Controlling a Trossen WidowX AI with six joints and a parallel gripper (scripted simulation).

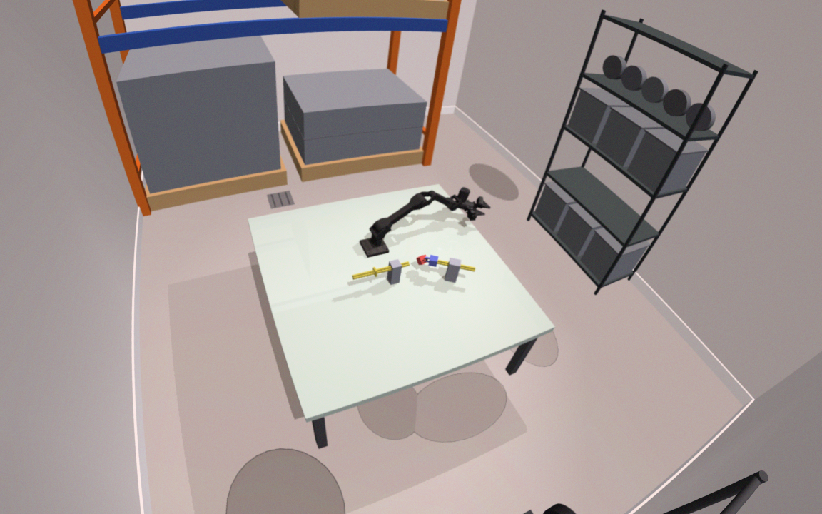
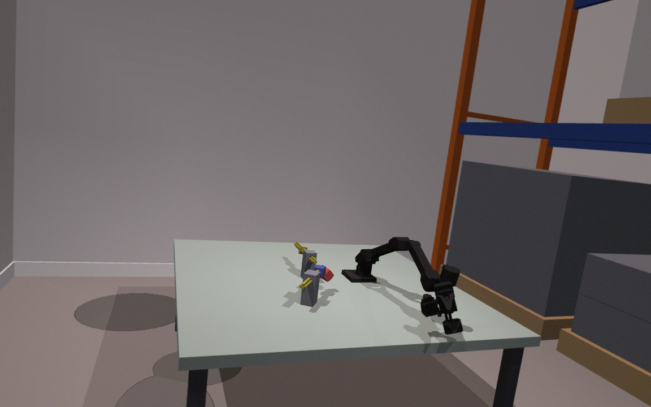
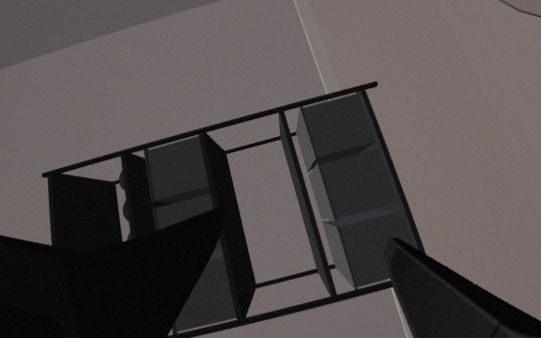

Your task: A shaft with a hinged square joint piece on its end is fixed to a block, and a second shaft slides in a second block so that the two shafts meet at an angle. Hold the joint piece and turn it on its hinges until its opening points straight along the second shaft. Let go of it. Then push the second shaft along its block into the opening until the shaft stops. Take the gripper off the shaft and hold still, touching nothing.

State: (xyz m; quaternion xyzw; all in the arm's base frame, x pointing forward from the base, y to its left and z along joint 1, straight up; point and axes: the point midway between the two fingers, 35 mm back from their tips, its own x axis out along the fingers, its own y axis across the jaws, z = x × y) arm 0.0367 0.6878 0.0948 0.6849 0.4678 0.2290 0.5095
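The red joint piece is 21 cm ahead of my gripper tip, 57 cm to the right of it and 3 cm below it.
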